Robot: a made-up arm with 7 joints.
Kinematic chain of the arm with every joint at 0, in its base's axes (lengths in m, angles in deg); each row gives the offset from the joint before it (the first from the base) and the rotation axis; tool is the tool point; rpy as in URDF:
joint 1: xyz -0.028 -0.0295 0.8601 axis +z
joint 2: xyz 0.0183 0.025 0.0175 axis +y
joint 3: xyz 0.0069 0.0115 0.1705 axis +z
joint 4: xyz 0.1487 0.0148 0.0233 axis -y
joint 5: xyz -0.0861 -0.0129 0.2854 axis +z
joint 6: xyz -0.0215 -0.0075 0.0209 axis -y
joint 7: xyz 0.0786 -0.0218 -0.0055 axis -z
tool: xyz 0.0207 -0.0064 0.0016 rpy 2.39 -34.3 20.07
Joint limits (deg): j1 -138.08..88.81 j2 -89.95..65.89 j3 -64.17..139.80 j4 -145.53..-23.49 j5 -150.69..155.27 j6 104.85..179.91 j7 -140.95..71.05
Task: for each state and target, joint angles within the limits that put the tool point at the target. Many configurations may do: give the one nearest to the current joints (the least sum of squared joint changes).
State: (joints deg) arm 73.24 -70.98 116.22 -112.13 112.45 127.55 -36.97
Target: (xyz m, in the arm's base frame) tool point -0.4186 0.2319 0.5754
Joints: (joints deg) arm 49.12 -89.95 131.33 -113.04 112.62 119.81 -36.31
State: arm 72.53 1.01 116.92 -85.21 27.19 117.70 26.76
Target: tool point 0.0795 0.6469 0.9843
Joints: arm 37.24 48.38 69.30 -73.75 21.48 117.55 20.59
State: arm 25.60 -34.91 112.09 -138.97 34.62 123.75 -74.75
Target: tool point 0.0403 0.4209 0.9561
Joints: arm 11.22 -45.53 84.18 -145.53 88.65 160.98 -73.74
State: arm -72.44 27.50 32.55 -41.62 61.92 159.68 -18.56
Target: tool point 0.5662 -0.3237 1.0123
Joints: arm -49.90 41.14 46.15 -57.88 57.14 138.90 -19.13
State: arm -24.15 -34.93 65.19 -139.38 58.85 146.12 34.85
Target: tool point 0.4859 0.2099 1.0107
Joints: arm -30.64 -8.08 64.32 -122.06 48.25 136.89 29.69
